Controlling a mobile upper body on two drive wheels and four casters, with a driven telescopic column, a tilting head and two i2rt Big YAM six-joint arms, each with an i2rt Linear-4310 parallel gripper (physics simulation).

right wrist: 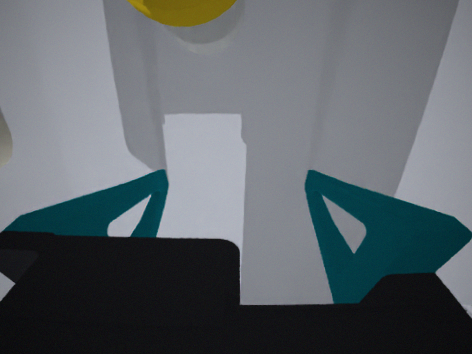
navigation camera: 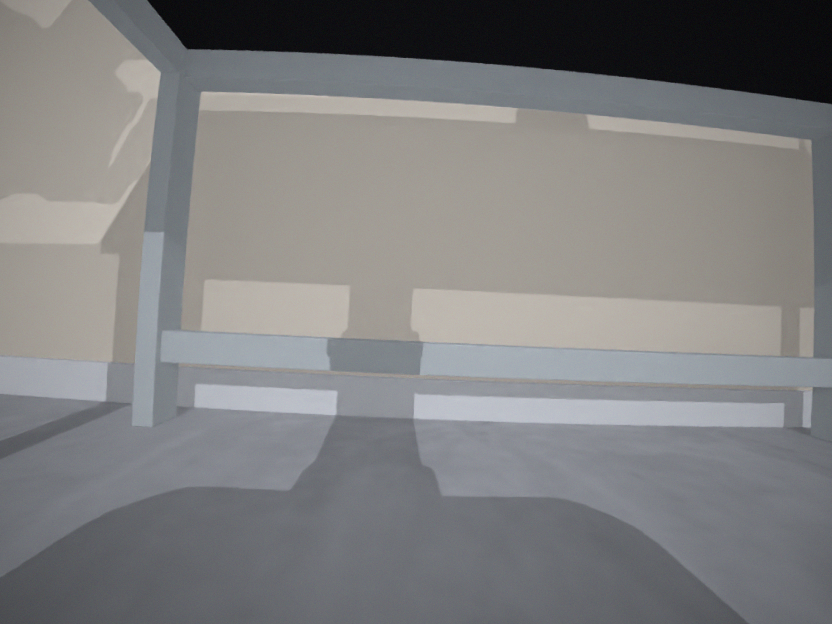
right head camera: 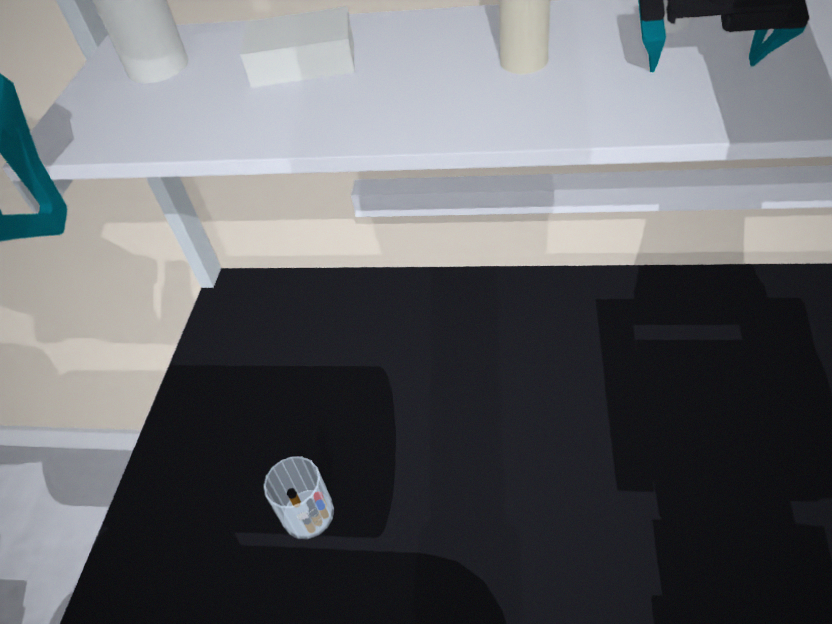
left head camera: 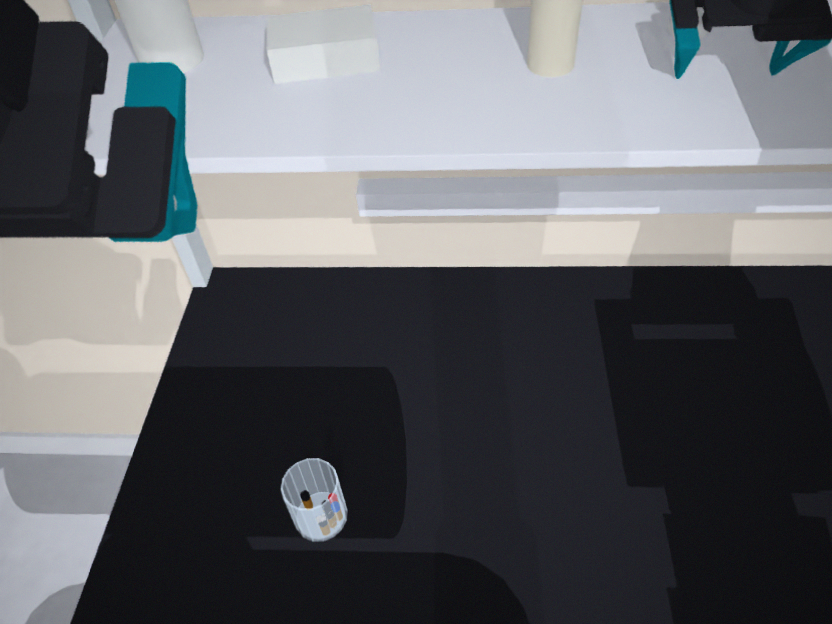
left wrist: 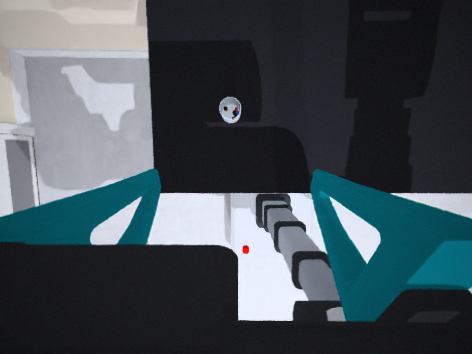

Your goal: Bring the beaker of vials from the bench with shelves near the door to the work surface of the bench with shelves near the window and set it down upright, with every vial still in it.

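A clear glass beaker (left head camera: 314, 500) (right head camera: 299, 498) (left wrist: 230, 110) stands upright on the black work surface (left head camera: 463, 403) (right head camera: 456, 403) (left wrist: 300, 75) of a bench, toward the left in the head views. Several small vials (left head camera: 329, 515) (right head camera: 314, 511) with black, red and blue parts stand inside it. My left gripper (left wrist: 235, 177) is open with nothing between its fingers; in the left wrist view the beaker lies beyond the fingertips, well apart from them. My right gripper (right wrist: 236, 177) (left head camera: 725, 72) (right head camera: 702, 65) is open and empty, over the pale shelf, far from the beaker.
The pale shelf (left head camera: 436, 114) (right head camera: 416, 107) runs above the back of the bench. It bears a white cylinder (left head camera: 164, 33) (right head camera: 144, 40), a white box (left head camera: 325, 50) (right head camera: 299, 53) and a cream cylinder (left head camera: 554, 36) (right head camera: 524, 36). A yellow round top (right wrist: 185, 10) shows in the right wrist view. The bench frame (navigation camera: 470, 359) spans the navigation view.
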